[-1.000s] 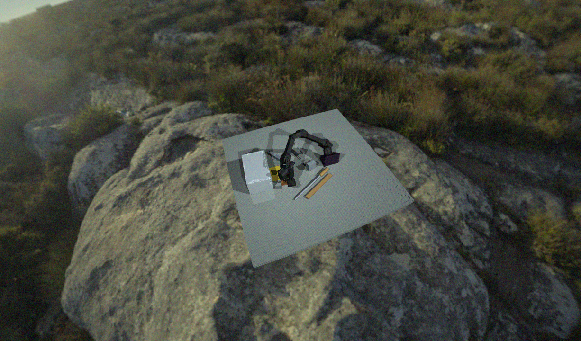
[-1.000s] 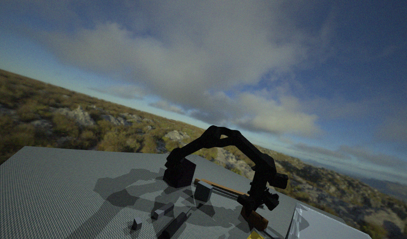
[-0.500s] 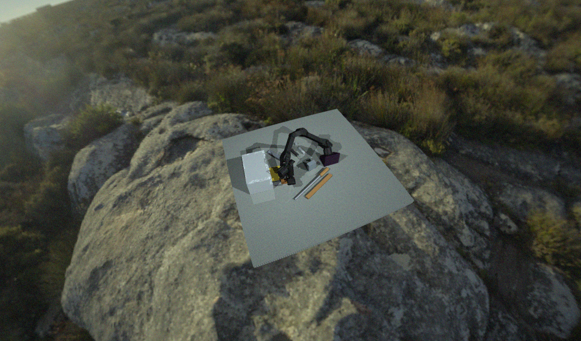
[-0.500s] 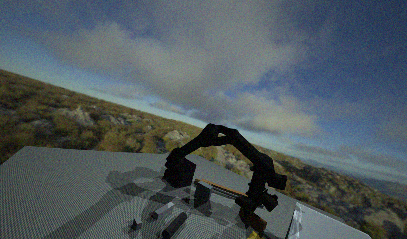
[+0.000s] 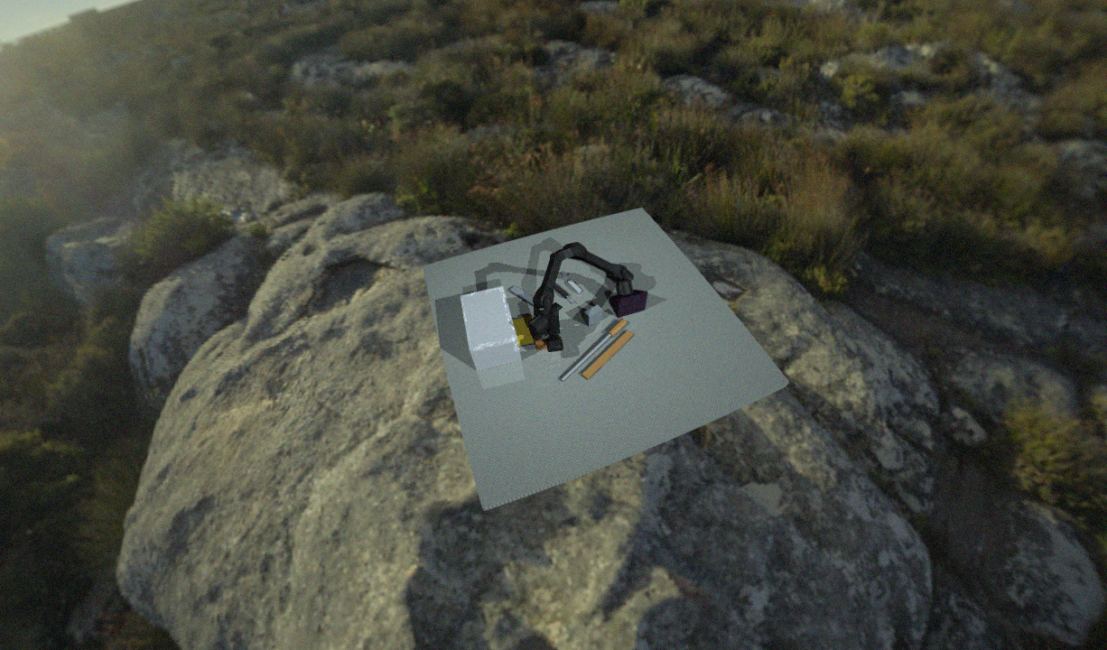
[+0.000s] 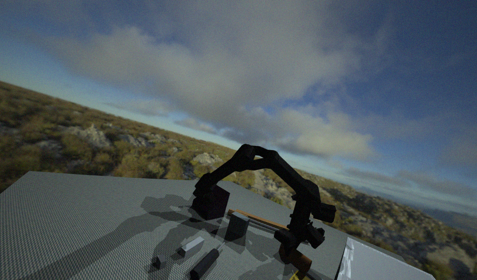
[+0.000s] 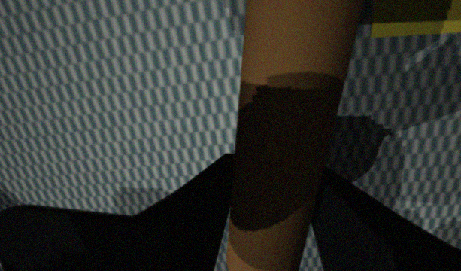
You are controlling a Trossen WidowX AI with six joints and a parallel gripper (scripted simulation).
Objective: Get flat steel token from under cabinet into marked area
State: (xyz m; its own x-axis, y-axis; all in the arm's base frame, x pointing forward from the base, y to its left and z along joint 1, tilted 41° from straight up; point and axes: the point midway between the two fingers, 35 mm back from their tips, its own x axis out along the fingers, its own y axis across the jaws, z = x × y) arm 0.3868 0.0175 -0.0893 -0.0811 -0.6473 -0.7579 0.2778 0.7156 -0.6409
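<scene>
The wooden stick lies 190 mm behind my gripper tip and 150 mm to the left of it. The rest, counted from my gripper tip: grey bar 260 mm to the right, 220 mm behind; then grey block 210 mm behind, 50 mm to the right, 30 mm above; then small grey cube 360 mm to the right, 220 mm behind.
</scene>
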